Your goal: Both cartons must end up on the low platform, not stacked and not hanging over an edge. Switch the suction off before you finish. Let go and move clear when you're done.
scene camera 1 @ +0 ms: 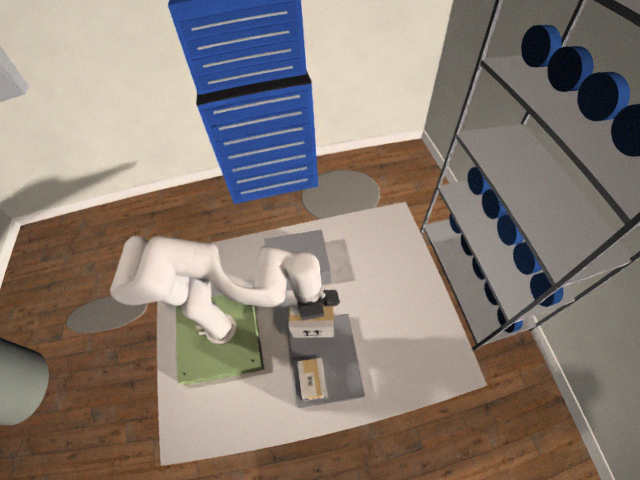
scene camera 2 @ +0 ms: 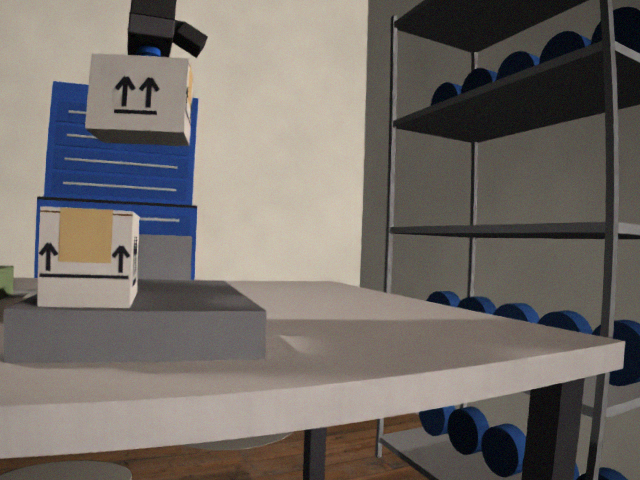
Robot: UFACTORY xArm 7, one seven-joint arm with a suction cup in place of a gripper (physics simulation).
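Pixels of known places: hand, its tool point: (scene camera 2: 146, 78); arm's base, origin of its link: (scene camera 1: 220, 329).
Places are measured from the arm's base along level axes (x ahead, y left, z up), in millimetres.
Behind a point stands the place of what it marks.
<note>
My suction gripper (scene camera 1: 311, 310) @[x 362, y -114, z 293 mm] (scene camera 2: 148, 51) is shut on a white carton with two up arrows (scene camera 1: 311, 329) @[x 350, y -167, z 285 mm] (scene camera 2: 138, 98) @[x 353, y -168, z 245 mm]. It holds this carton upright, in the air well above the surface, over the back part of the low grey platform in scene camera 1. The second white carton, with a tan band (scene camera 1: 312, 379) @[x 318, y -276, z 87 mm] (scene camera 2: 85, 258) @[x 314, y -333, z 40 mm], sits upright on the low platform (scene camera 1: 342, 361) @[x 437, y -221, z -5 mm] (scene camera 2: 206, 335) @[x 427, y -358, z -29 mm], at its front left. The held carton is apart from it. The held carton hides part of the platform's back edge in scene camera 1.
A second grey block (scene camera 1: 297, 241) @[x 369, y 289, z 66 mm] (scene camera 2: 165, 255) @[x 421, y 127, z 27 mm] stands further back on the table (scene camera 1: 408, 289) @[x 787, y 16, z -54 mm] (scene camera 2: 361, 382) @[x 544, y -453, z -55 mm]. The arm's base stands on a green plate (scene camera 1: 219, 364) @[x -17, y -140, z 3 mm] to the left. A blue cabinet (scene camera 1: 266, 139) (scene camera 2: 121, 173) is behind the table, and a shelf rack (scene camera 2: 610, 180) is to the right.
</note>
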